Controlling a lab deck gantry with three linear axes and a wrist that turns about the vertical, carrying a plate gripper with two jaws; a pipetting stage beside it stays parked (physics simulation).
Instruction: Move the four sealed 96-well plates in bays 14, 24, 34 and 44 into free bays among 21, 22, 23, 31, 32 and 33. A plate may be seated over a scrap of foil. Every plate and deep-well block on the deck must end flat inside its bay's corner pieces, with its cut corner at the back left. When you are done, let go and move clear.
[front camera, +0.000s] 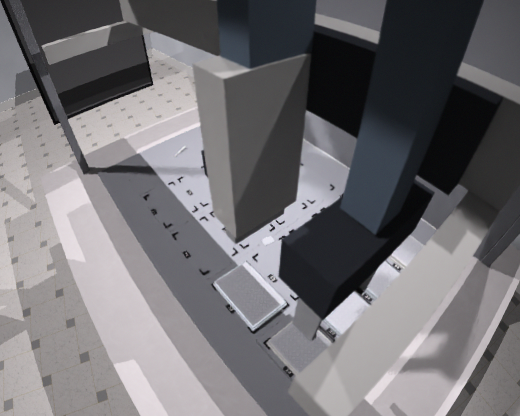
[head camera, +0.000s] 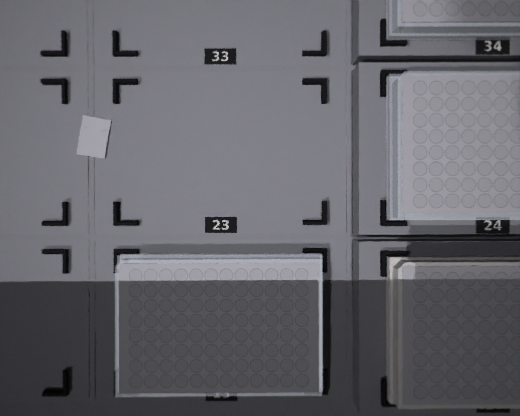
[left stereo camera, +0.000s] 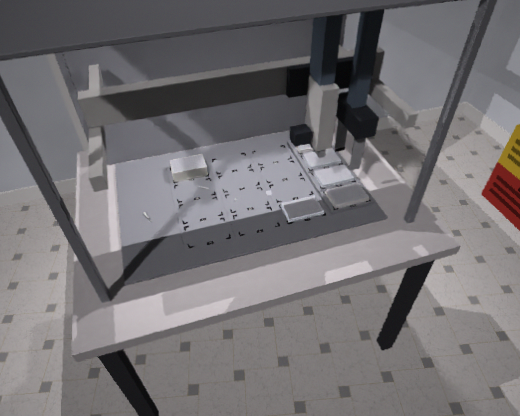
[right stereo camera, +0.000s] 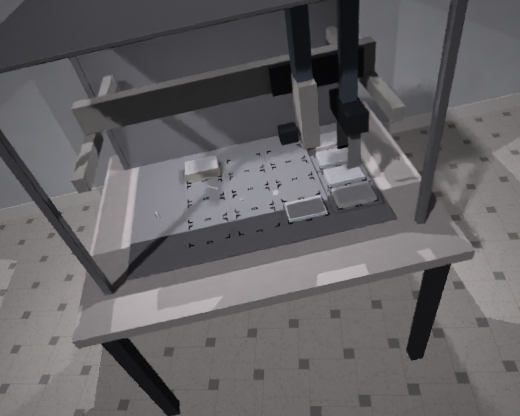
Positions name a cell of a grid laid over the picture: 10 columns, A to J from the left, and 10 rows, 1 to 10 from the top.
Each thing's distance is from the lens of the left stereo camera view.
my gripper (left stereo camera: G4): 131 cm
deep-well block (left stereo camera: D5): 146 cm
bay 23 (left stereo camera: F5): 140 cm
